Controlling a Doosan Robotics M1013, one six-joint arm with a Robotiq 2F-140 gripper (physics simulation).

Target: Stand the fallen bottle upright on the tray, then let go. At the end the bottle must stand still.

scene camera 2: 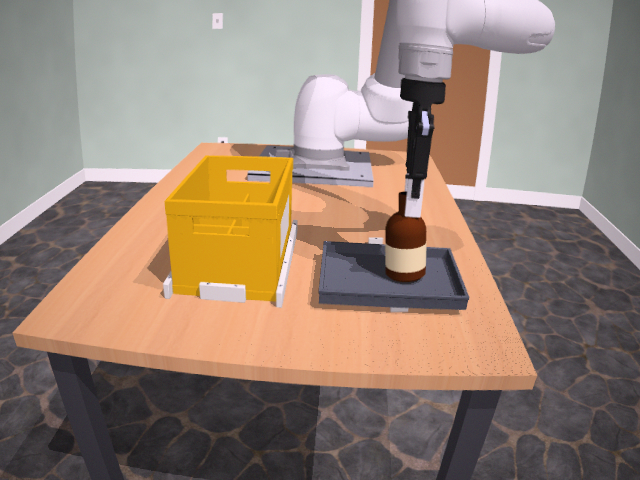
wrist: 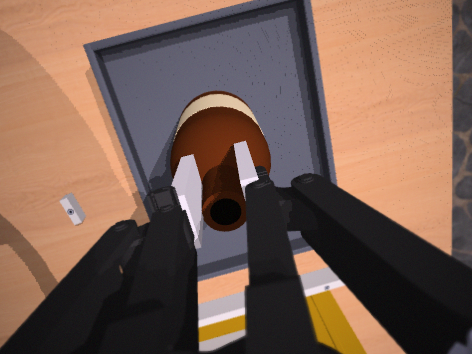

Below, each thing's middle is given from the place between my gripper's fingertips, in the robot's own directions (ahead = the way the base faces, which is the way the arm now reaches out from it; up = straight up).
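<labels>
The dark grey tray (scene camera 2: 354, 274) sits 11 cm below my hand, 3 cm to the right of it and 1 cm ahead of it. As for the yellow crate (scene camera 2: 219, 231), I find it 31 cm to the right of my hand, 7 cm behind it and 5 cm below it. And the brown bottle (scene camera 2: 405, 237) is 4 cm below my hand.
</labels>
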